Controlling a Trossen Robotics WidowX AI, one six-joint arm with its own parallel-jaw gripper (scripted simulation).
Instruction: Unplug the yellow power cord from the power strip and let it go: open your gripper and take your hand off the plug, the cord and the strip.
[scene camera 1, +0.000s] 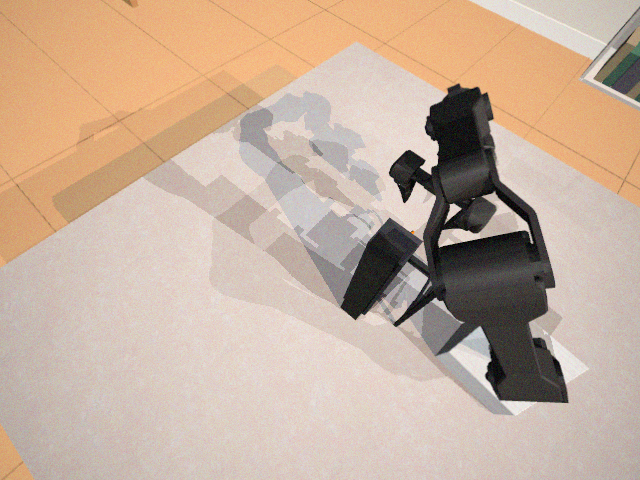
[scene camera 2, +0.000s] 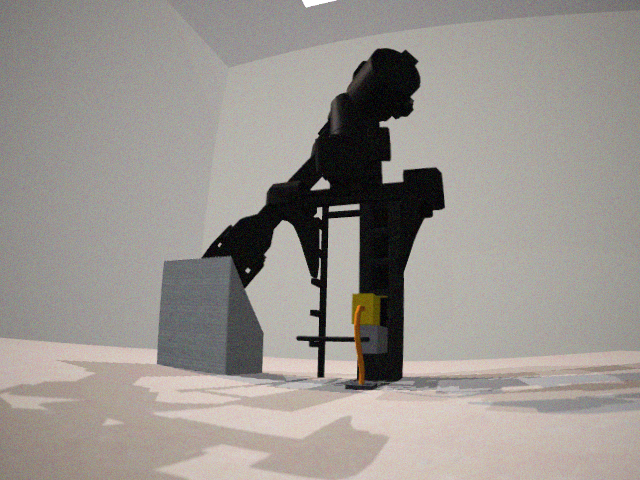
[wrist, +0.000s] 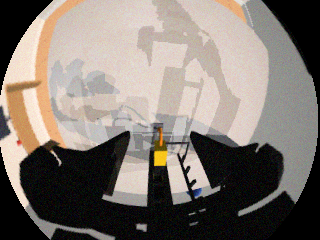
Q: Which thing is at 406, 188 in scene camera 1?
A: My gripper.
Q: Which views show my gripper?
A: Scene camera 1, scene camera 2 and the wrist view: all of them.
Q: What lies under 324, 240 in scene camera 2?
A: A thin black ladder-like frame.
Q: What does my gripper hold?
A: Nothing.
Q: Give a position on a yellow plug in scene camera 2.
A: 375, 308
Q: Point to my gripper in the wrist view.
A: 161, 134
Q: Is my gripper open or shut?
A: Open.
